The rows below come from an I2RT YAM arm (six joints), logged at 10 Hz.
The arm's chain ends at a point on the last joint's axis. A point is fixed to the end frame.
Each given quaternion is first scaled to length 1.
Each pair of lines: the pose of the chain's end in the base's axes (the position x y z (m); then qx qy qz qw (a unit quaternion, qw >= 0)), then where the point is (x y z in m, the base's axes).
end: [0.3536, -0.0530, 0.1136, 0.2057, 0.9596, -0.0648, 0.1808]
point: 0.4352 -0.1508 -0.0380
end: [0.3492, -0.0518, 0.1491, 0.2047, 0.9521, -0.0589, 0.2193]
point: 0.4430 -0.1499 0.0050
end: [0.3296, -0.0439, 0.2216, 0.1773, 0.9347, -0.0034, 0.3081]
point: 0.4574 -0.1256 0.0944
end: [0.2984, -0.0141, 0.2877, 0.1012, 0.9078, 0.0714, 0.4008]
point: 0.4627 -0.0624 0.1884
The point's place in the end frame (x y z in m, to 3 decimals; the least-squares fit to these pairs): -0.049 -0.047 0.186
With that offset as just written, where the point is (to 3 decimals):
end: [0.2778, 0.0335, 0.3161, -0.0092, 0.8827, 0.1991, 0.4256]
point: 0.457 0.050 0.233
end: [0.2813, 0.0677, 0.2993, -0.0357, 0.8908, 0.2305, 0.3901]
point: 0.453 0.102 0.207
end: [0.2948, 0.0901, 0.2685, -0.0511, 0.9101, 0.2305, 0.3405]
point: 0.455 0.130 0.159
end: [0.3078, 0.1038, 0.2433, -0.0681, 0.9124, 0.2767, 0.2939]
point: 0.454 0.164 0.124
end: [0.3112, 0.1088, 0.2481, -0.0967, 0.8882, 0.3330, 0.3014]
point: 0.455 0.193 0.141
